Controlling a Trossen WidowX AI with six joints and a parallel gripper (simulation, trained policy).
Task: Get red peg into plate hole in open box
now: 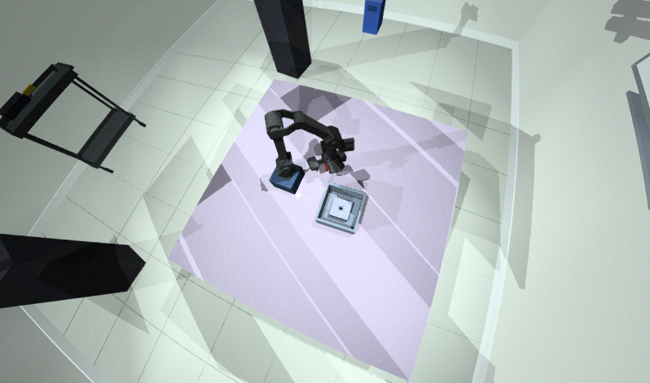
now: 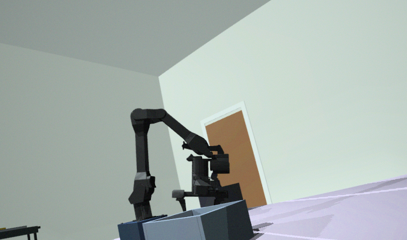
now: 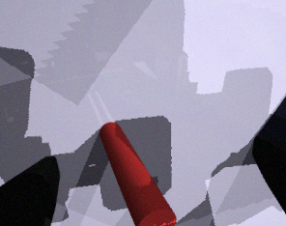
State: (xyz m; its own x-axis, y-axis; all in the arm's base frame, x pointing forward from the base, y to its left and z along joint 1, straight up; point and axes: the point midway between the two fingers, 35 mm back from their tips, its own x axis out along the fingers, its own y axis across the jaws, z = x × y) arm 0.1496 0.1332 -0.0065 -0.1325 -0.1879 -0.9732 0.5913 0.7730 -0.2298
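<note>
Now: the red peg 10 mm to the left of my gripper tip and 10 mm below it. Also, from my gripper tip: grey box 170 mm ahead, 150 mm to the right, 20 mm below; then grey plate 170 mm ahead, 150 mm to the right, 10 mm below.
</note>
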